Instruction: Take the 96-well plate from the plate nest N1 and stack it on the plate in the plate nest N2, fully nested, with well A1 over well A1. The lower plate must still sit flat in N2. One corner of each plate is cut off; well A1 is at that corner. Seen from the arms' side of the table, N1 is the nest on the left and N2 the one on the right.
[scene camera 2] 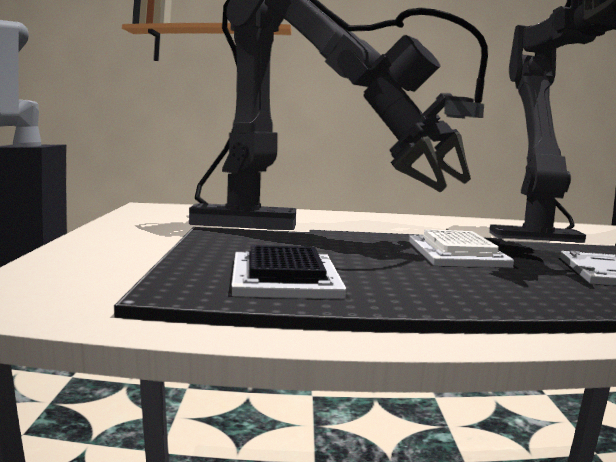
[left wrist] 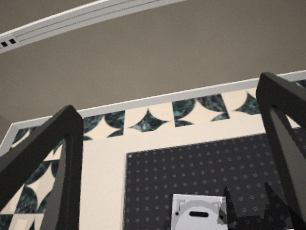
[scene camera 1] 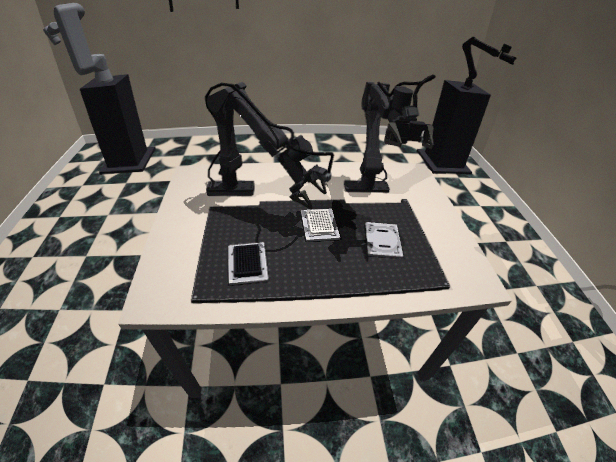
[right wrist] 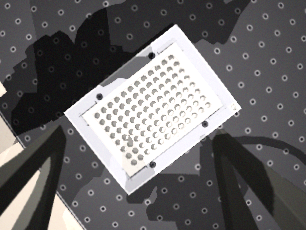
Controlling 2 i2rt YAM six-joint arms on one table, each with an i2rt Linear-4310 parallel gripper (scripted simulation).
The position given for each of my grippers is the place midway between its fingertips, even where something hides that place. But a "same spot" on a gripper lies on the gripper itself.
my right gripper: scene camera 2; scene camera 1 318, 201; right wrist; not seen in the left wrist view (out of frame)
black 96-well plate: scene camera 2; scene camera 1; not seen in the left wrist view (out of frame); not seen in the right wrist view (out of frame)
same spot on my right gripper: point(right wrist: 274, 191) = point(scene camera 2: 435, 154)
same spot on black 96-well plate: point(scene camera 2: 270, 264) = point(scene camera 1: 241, 268)
